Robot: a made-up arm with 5 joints. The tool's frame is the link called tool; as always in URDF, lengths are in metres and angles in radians.
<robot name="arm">
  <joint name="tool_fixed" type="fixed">
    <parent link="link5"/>
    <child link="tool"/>
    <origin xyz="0.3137 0.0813 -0.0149" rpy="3.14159 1.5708 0"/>
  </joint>
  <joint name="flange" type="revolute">
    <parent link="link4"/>
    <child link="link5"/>
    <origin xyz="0.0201 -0.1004 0.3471" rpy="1.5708 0 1.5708"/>
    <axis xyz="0 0 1"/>
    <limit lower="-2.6" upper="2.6"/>
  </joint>
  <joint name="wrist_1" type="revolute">
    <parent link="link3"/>
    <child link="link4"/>
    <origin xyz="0.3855 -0.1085 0.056" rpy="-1.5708 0 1.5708"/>
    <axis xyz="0 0 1"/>
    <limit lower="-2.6" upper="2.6"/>
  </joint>
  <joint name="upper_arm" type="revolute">
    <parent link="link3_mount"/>
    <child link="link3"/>
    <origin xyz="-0.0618 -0.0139 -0.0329" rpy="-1.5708 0 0"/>
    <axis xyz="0 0 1"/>
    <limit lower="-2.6" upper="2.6"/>
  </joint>
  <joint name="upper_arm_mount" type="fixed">
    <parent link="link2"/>
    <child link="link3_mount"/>
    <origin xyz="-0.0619 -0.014 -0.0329"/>
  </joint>
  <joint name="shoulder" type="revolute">
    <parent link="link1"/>
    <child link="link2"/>
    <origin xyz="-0.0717 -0.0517 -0.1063" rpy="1.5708 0 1.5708"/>
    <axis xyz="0 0 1"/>
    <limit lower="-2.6" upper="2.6"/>
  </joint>
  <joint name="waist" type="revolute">
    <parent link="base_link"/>
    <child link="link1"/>
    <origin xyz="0 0 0.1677"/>
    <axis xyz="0 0 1"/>
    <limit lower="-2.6" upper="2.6"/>
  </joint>
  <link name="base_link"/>
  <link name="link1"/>
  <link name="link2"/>
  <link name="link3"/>
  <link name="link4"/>
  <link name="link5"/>
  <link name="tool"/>
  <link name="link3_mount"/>
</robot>
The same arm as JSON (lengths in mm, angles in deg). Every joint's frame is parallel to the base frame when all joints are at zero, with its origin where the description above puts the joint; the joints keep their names.
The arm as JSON. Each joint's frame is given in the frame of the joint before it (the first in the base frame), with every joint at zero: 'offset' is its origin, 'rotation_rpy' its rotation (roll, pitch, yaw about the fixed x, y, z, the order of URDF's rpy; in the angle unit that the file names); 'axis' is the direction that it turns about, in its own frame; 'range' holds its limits. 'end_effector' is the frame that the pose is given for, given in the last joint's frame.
{
  "length_unit": "mm",
  "angle_unit": "deg",
  "chain": [
    {
      "id": "waist",
      "offset": [
        0.0,
        0.0,
        167.7
      ],
      "rotation_rpy": [
        0.0,
        0.0,
        0.0
      ],
      "axis": [
        0.0,
        0.0,
        1.0
      ],
      "range": [
        -148.97,
        148.97
      ]
    },
    {
      "id": "shoulder",
      "offset": [
        -71.7,
        -51.7,
        -106.3
      ],
      "rotation_rpy": [
        0.0,
        0.0,
        0.0
      ],
      "axis": [
        1.0,
        0.0,
        0.0
      ],
      "range": [
        -148.97,
        148.97
      ]
    },
    {
      "id": "upper_arm",
      "offset": [
        -65.8,
        -123.7,
        -27.9
      ],
      "rotation_rpy": [
        0.0,
        0.0,
        0.0
      ],
      "axis": [
        0.0,
        0.0,
        1.0
      ],
      "range": [
        -148.97,
        148.97
      ]
    },
    {
      "id": "wrist_1",
      "offset": [
        108.5,
        385.5,
        56.0
      ],
      "rotation_rpy": [
        0.0,
        0.0,
        0.0
      ],
      "axis": [
        0.0,
        -1.0,
        0.0
      ],
      "range": [
        -148.97,
        148.97
      ]
    },
    {
      "id": "flange",
      "offset": [
        -20.1,
        -347.1,
        100.4
      ],
      "rotation_rpy": [
        0.0,
        0.0,
        0.0
      ],
      "axis": [
        -1.0,
        0.0,
        0.0
      ],
      "range": [
        -148.97,
        148.97
      ]
    }
  ],
  "end_effector": {
    "offset": [
      14.9,
      -81.3,
      -313.7
    ],
    "rotation_rpy": [
      0.0,
      0.0,
      0.0
    ]
  }
}

